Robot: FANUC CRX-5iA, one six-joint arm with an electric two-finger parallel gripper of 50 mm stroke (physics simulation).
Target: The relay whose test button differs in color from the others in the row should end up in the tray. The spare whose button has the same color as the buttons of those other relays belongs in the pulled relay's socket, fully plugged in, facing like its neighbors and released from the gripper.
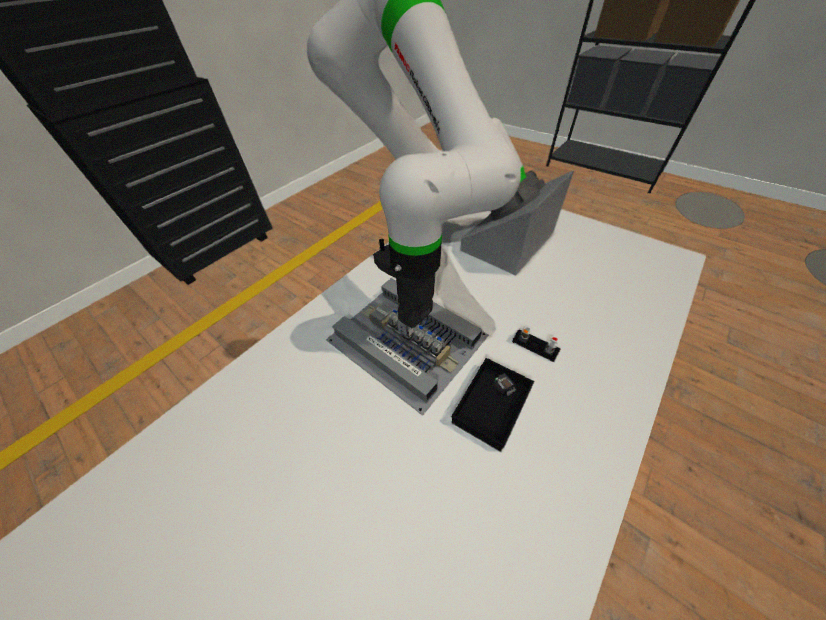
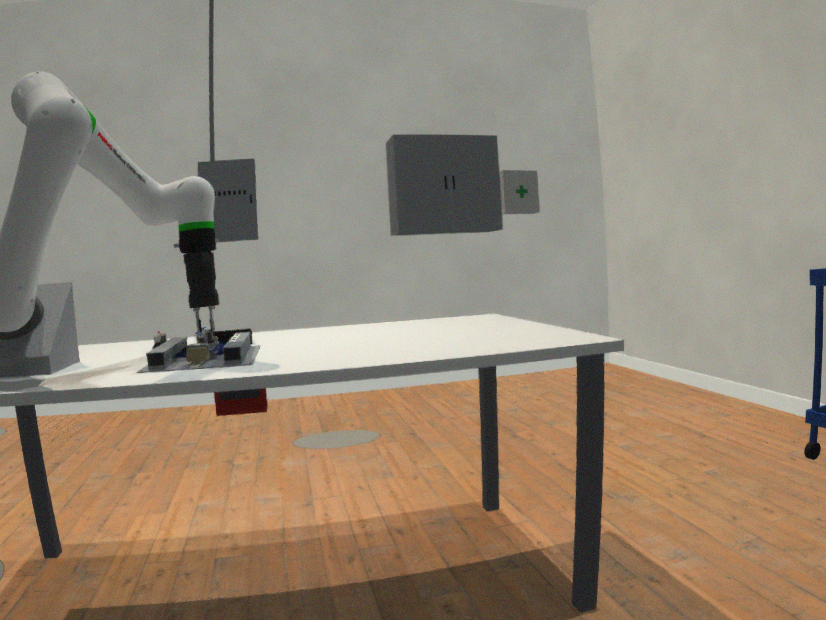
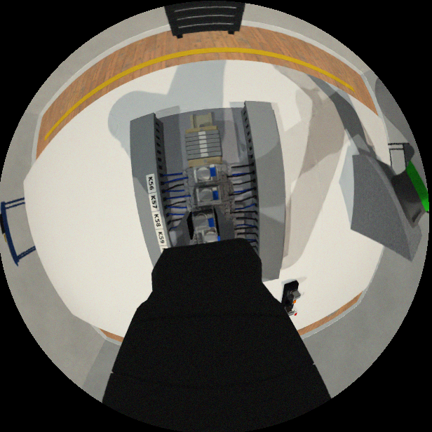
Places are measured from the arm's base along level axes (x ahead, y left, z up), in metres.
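Where they show: gripper, between the fingertips: [image 1: 407, 327] [image 2: 206, 332]; arm's base, origin of its link: [image 1: 515, 206].
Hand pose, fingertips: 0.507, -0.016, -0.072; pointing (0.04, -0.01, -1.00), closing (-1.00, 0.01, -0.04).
Things, the pixels of their centre, and the offset from my fingertips, as dx, dy, dz.
- pulled relay, middle of its body: [image 1: 505, 385] -0.029, +0.248, -0.050
- black tray, middle of its body: [image 1: 493, 401] [image 2: 224, 338] +0.024, +0.247, -0.046
- black spare holder, middle of its body: [image 1: 536, 344] -0.173, +0.258, -0.052
- spare with an orange button, middle of its body: [image 1: 525, 334] [image 2: 158, 341] -0.172, +0.226, -0.037
- red button, middle of its body: [image 1: 551, 346] -0.174, +0.290, -0.037
My gripper [image 1: 408, 327] [image 2: 204, 325] [image 3: 203, 218] points down over the relay row and is shut on a relay with a blue button [image 3: 204, 221], one dark finger on each side. This relay stands upright in the row at the third place, beside label K58; whether it is fully seated is hidden. Neighbouring relays [image 3: 205, 174] [image 3: 207, 194] also show blue on the same side. Another relay [image 3: 210, 234] is partly covered by the gripper body. A pulled relay [image 1: 505, 383] lies in the black tray [image 1: 487, 420]; its button colour is too small to tell.
A black spare holder [image 1: 535, 345] carries one spare with an orange button [image 1: 525, 331] and one with a red button [image 1: 553, 343]. Grey wire ducts [image 1: 383, 357] [image 3: 267, 190] flank the row. Beige terminal blocks [image 3: 203, 145] stand at its end. Blue and black wires run close beside the sockets.
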